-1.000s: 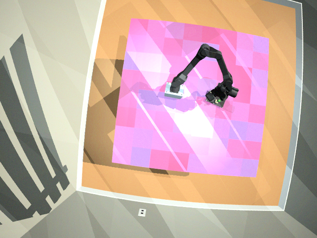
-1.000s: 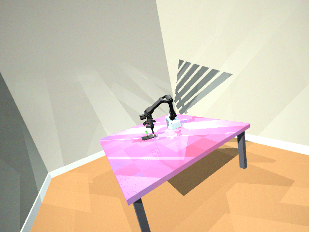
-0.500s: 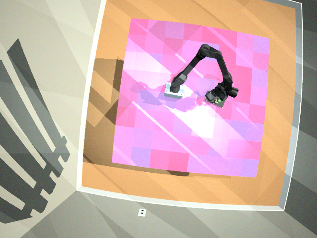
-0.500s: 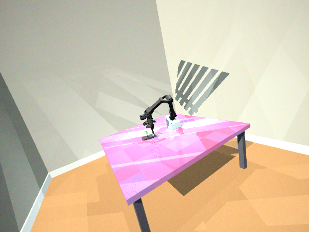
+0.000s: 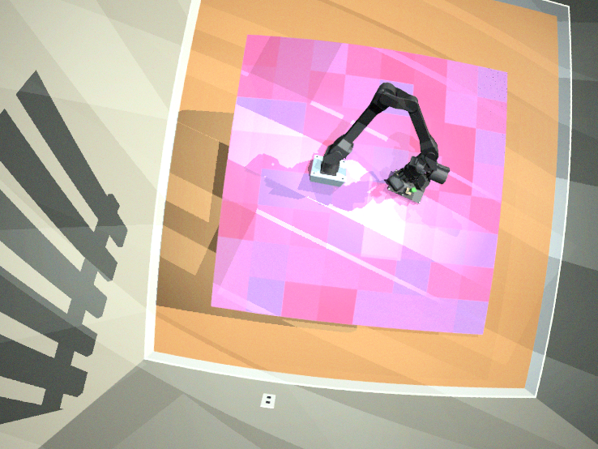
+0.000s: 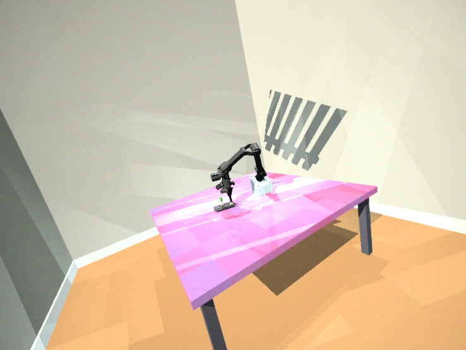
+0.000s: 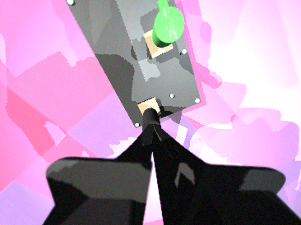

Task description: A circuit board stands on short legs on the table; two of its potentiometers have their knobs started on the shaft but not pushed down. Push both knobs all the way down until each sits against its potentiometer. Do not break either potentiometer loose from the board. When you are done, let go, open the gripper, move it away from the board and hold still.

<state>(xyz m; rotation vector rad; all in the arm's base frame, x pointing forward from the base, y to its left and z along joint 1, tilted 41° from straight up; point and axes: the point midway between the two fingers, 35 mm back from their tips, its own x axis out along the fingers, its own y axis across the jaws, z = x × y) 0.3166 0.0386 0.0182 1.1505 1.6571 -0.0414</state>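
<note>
My gripper tip is 2 cm above the dark knob.
</note>
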